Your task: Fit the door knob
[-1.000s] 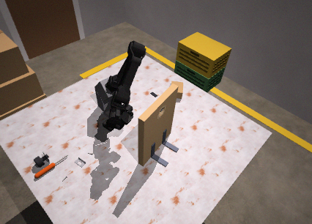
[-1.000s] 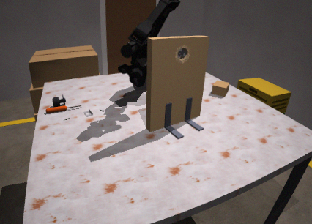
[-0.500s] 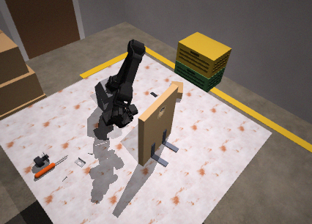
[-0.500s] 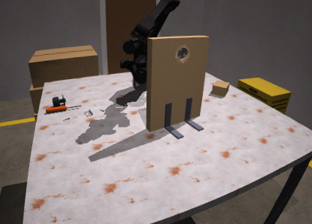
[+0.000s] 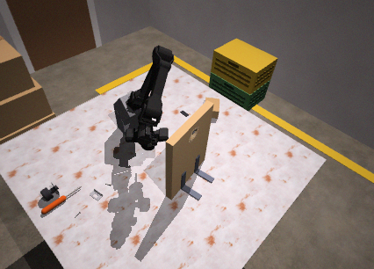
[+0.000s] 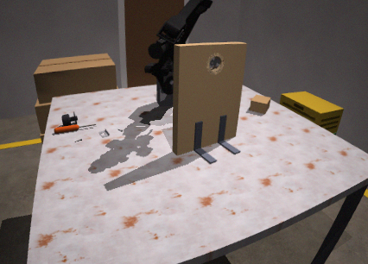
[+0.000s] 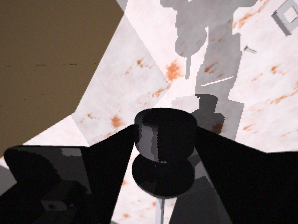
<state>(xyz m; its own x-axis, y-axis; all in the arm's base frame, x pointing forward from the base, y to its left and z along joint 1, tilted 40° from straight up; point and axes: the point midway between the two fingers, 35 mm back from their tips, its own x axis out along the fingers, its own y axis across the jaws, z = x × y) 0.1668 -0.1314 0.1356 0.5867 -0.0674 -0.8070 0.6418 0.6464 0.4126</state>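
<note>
The black door knob is 20 mm behind my hand, 30 mm to the left of it and 20 mm below it. Also, from my hand: orange-handled screwdriver (240 mm behind, 350 mm to the right, 220 mm below); small wooden block (70 mm ahead, 580 mm to the left, 200 mm below).
</note>
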